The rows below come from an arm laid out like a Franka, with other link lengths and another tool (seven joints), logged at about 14 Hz.
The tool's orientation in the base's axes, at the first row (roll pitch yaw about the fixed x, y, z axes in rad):
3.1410, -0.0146, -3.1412
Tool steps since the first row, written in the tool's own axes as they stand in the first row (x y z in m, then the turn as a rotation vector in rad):
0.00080, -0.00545, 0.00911, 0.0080, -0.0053, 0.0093
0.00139, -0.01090, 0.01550, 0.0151, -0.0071, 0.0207
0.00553, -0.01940, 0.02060, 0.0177, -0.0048, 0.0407
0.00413, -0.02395, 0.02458, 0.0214, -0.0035, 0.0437
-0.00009, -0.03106, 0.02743, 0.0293, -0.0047, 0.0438
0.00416, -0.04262, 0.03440, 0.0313, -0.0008, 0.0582
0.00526, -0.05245, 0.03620, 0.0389, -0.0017, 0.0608
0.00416, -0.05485, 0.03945, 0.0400, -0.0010, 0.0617
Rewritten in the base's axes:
-0.00093, -0.00544, -0.00910, -0.0081, -0.0053, -0.0092
-0.00161, -0.01089, -0.01548, -0.0154, -0.0071, -0.0205
-0.00582, -0.01939, -0.02053, -0.0183, -0.0048, -0.0404
-0.00448, -0.02394, -0.02453, -0.0220, -0.0035, -0.0434
-0.00030, -0.03104, -0.02745, -0.0299, -0.0047, -0.0434
-0.00465, -0.04260, -0.03436, -0.0321, -0.0008, -0.0577
-0.00577, -0.05243, -0.03615, -0.0398, -0.0017, -0.0602
-0.00471, -0.05483, -0.03942, -0.0409, -0.0010, -0.0611

